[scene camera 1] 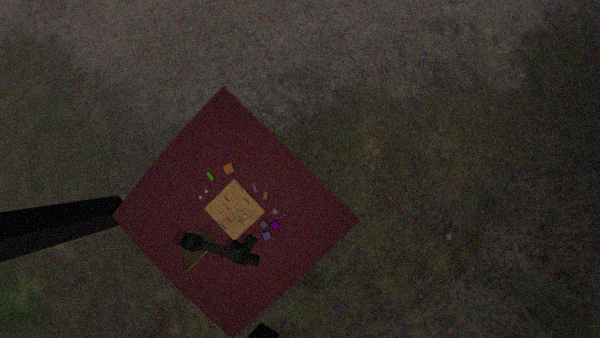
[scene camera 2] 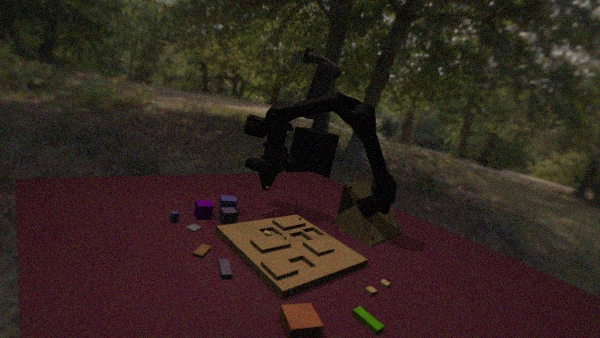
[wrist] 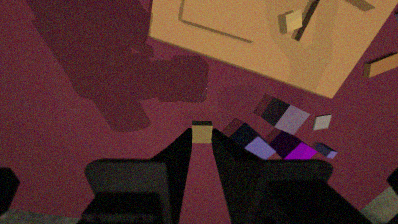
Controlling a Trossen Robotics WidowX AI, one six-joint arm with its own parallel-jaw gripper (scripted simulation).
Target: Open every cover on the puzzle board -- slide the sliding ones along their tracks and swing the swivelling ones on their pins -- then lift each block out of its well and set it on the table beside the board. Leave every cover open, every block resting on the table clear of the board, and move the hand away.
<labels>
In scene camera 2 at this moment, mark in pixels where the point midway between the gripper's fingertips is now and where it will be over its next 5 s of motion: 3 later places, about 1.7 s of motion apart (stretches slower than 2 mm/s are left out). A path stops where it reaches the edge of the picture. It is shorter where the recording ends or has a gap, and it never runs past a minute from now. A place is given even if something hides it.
My gripper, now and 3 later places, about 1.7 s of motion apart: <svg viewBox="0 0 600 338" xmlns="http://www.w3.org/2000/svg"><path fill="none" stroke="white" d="M266 188L262 210L266 192L271 213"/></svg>
</labels>
